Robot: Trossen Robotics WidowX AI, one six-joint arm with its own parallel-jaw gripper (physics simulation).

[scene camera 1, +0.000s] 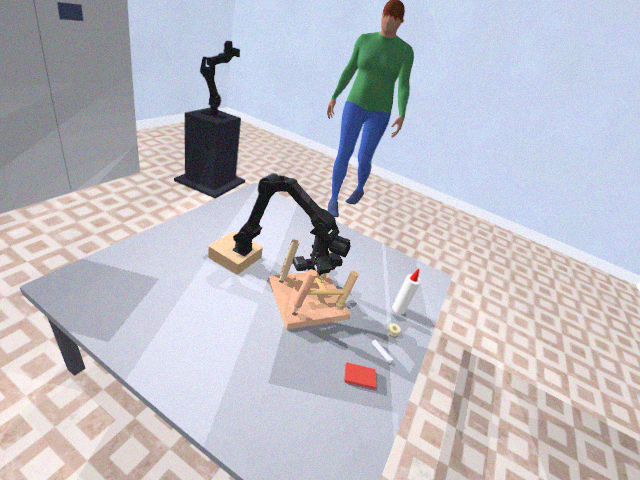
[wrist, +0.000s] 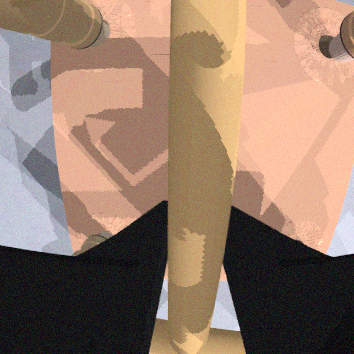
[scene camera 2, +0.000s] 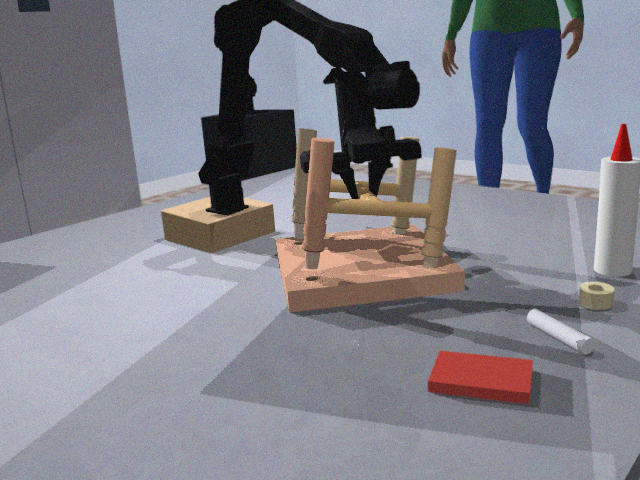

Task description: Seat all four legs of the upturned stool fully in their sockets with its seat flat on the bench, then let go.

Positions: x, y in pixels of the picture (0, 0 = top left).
a red flat block point(scene camera 2: 507, 379): on the table
a tape roll point(scene camera 2: 594, 295): on the table
a glue bottle point(scene camera 2: 609, 260): on the table
